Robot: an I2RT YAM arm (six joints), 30 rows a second.
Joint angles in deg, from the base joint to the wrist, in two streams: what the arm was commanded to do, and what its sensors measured. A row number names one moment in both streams.
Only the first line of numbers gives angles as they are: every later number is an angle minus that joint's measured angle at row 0.
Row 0, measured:
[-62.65, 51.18, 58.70, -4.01, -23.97, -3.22]
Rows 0 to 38, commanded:
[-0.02, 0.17, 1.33, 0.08, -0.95, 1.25]
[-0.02, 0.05, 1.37, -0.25, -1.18, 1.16]
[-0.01, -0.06, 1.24, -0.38, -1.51, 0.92]
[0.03, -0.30, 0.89, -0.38, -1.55, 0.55]
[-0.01, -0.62, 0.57, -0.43, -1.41, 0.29]
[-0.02, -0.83, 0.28, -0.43, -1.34, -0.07]
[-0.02, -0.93, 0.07, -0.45, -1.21, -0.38]
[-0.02, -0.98, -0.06, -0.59, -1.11, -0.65]
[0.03, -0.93, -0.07, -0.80, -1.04, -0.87]
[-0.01, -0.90, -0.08, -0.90, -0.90, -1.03]
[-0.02, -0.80, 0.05, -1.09, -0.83, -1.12]
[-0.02, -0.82, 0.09, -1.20, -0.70, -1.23]
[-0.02, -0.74, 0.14, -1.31, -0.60, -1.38]
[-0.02, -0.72, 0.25, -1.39, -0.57, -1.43]
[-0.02, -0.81, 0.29, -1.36, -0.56, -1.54]
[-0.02, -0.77, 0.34, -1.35, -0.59, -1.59]
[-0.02, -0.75, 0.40, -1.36, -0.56, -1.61]
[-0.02, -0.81, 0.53, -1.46, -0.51, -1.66]
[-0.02, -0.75, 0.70, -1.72, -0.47, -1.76]
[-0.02, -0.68, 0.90, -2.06, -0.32, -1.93]
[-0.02, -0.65, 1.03, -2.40, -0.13, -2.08]
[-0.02, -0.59, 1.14, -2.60, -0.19, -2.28]
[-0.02, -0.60, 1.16, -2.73, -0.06, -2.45]
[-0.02, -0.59, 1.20, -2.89, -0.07, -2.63]
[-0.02, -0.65, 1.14, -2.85, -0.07, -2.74]
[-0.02, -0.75, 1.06, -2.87, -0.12, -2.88]
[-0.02, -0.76, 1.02, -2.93, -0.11, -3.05]
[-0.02, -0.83, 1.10, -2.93, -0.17, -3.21]
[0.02, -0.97, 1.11, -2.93, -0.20, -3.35]
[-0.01, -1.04, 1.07, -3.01, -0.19, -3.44]
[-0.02, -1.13, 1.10, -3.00, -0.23, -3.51]
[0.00, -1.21, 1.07, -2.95, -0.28, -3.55]
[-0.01, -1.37, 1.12, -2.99, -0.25, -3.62]
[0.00, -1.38, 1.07, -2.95, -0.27, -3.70]
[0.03, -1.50, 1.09, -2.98, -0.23, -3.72]
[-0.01, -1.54, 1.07, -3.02, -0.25, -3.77]
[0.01, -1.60, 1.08, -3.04, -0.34, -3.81]
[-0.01, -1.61, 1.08, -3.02, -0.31, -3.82]
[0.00, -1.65, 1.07, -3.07, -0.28, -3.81]
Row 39, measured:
[0.00, -0.53, 0.00, -2.60, -0.08, -3.11]
